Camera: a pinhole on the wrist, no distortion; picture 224 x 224 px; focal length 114.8 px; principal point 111.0 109.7 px. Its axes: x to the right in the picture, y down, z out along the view. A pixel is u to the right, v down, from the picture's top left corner.
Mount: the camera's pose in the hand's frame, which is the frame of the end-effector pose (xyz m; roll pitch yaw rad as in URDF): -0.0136 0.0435 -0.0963 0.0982 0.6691 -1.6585
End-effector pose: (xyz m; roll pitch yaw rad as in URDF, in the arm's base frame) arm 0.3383 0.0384 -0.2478 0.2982 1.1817 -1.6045
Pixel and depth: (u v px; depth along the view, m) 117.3 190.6 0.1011
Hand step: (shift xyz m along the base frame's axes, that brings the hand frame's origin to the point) -0.0265 0.0078 -0.0471
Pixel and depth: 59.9 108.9 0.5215
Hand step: -0.2319 -0.3392 0.2290
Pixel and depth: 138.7 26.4 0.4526
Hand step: -0.3011 0.0948 0.4123
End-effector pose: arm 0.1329 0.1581 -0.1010 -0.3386 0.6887 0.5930
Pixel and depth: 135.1 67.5 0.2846
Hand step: 0.0327 -0.1279 0.2042
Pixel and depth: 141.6 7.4 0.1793
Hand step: -0.0731 -0.1384 0.1497
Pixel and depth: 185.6 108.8 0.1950
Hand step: 0.0806 -0.1522 0.0618
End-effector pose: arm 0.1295 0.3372 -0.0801 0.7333 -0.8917 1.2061
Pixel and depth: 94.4 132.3 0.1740
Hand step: 0.0649 -0.0371 0.0035
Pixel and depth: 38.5 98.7 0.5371
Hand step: 0.2028 -0.4821 0.1477
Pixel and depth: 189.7 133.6 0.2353
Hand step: 0.1981 0.0514 -0.1113
